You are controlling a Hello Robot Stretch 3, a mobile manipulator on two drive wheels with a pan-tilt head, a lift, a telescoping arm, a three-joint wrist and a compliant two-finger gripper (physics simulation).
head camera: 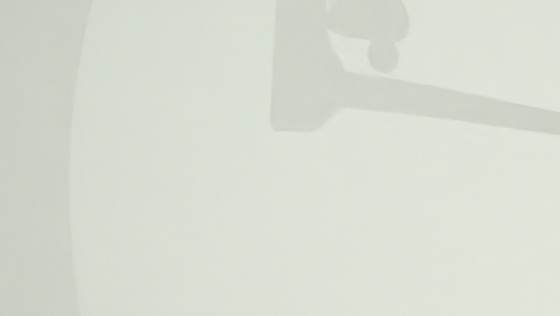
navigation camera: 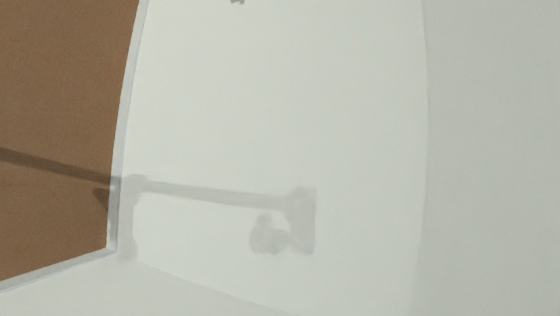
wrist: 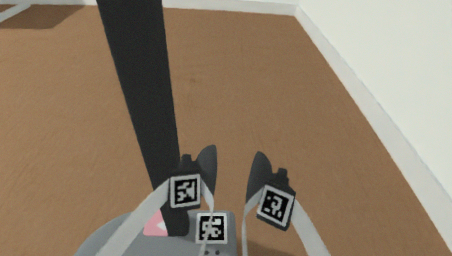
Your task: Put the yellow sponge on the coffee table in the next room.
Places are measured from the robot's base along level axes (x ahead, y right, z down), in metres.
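Pixels of known places: gripper, fingertip midpoint: (wrist: 233,166).
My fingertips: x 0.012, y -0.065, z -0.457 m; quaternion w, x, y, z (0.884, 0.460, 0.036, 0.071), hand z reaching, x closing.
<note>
Behind a point stands the place of what it marks.
My gripper (wrist: 233,166) @(y -0.065, x 0.012, z -0.457 m) shows in the wrist view, low and near the middle. It is partly open, with a narrow gap between its two dark fingertips. Brown floor shows through the gap, and no object is between the fingers. The gripper does not show in the head or navigation views. The yellow sponge and the coffee table do not show in any view.
A pale wall (head camera: 200,200) @(y -0.098, x 0.679, z -1.315 m) (navigation camera: 275,100) @(y -0.322, x 0.682, z -1.026 m) (wrist: 400,65) @(y -0.669, x 0.688, z -0.257 m) fills the head view and runs along the right of the wrist view. Brown floor (navigation camera: 55,90) @(y -0.357, x 0.385, z 0.000 m) (wrist: 280,100) @(y -0.763, x 0.304, z 0.000 m) meets its baseboard (wrist: 350,82) @(y -0.875, x 0.677, z -0.045 m). My black mast (wrist: 145,90) @(y -0.116, x -0.064, z -0.493 m) and grey base (wrist: 130,240) stand left of the gripper.
</note>
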